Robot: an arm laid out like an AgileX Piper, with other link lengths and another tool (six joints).
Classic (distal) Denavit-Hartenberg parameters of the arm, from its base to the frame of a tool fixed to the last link. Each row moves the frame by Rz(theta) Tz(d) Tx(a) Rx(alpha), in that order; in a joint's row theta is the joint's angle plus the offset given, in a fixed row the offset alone. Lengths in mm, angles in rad.
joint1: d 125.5; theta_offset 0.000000; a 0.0; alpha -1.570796
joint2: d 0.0; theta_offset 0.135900; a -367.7; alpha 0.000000
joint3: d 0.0; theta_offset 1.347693; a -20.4; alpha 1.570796
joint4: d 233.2; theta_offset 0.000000; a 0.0; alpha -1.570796
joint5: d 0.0; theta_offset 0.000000; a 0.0; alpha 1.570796
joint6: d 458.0; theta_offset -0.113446; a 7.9; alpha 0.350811
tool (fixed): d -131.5; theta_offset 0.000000; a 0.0; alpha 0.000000
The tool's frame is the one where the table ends.
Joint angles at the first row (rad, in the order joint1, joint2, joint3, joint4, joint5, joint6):
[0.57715, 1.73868, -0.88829, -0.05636, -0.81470, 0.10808]
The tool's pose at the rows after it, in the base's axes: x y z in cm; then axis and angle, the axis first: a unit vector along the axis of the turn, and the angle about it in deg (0 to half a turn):
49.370, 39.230, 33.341, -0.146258, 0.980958, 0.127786, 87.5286
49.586, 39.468, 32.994, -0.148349, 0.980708, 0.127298, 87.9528
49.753, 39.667, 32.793, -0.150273, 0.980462, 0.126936, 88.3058
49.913, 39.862, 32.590, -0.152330, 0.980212, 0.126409, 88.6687
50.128, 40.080, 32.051, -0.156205, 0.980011, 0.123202, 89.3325
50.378, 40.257, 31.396, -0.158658, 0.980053, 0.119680, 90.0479
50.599, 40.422, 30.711, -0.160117, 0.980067, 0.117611, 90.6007
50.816, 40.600, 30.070, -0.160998, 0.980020, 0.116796, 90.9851
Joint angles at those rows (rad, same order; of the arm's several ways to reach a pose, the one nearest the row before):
[0.57716, 1.74886, -0.89353, -0.06000, -0.81526, 0.11180]
[0.57716, 1.75796, -0.90294, -0.06381, -0.80753, 0.11551]
[0.57716, 1.76372, -0.91282, -0.06763, -0.79722, 0.11909]
[0.57717, 1.76917, -0.92271, -0.07155, -0.78631, 0.12261]
[0.57716, 1.77785, -0.93243, -0.07554, -0.77202, 0.12448]
[0.57715, 1.78847, -0.93980, -0.07694, -0.76144, 0.12570]
[0.57714, 1.80123, -0.94247, -0.07770, -0.76133, 0.12693]
[0.57717, 1.81545, -0.94380, -0.07842, -0.76753, 0.12822]

